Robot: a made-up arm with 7 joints.
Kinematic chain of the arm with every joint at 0, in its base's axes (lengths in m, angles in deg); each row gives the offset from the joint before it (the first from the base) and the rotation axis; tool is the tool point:
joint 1: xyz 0 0 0 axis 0 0.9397 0.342
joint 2: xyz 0 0 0 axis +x
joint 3: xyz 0 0 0 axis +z
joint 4: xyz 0.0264 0 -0.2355 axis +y
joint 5: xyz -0.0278 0 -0.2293 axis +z
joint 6: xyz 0 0 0 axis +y
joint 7: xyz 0 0 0 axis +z
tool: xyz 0 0 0
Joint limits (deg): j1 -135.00..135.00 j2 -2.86..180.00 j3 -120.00..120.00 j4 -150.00..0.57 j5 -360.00..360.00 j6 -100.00..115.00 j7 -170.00..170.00
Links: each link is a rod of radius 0.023 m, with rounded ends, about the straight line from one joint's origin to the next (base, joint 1, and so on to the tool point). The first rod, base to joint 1, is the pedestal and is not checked.
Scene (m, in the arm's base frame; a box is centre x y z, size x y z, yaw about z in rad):
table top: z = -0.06
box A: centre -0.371 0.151 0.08 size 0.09 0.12 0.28 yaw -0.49
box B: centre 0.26 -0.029 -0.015 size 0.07 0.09 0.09 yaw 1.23
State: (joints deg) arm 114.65 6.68 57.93 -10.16 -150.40 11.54 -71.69
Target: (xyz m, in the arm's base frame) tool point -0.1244 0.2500 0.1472
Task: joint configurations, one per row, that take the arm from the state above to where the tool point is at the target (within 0.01 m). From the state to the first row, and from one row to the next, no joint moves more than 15 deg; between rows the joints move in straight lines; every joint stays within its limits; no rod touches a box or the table.
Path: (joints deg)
1: 121.43 17.87 72.42 -16.12 -149.13 16.97 -74.72
2: 128.22 29.06 86.90 -22.07 -147.86 22.40 -77.76
3: 135.00 40.25 101.39 -28.03 -146.59 27.83 -80.79
4: 133.38 38.90 98.40 -41.44 -147.23 25.12 -79.27
5: 131.75 37.55 95.42 -54.85 -147.86 22.40 -77.76
6: 130.13 36.20 92.44 -68.25 -148.50 19.69 -76.24
7: 128.50 34.85 89.45 -81.66 -149.13 16.97 -74.72
8: 126.88 33.51 86.47 -95.07 -149.77 14.26 -73.21
9: 125.25 32.16 83.49 -108.48 -150.40 11.54 -71.69

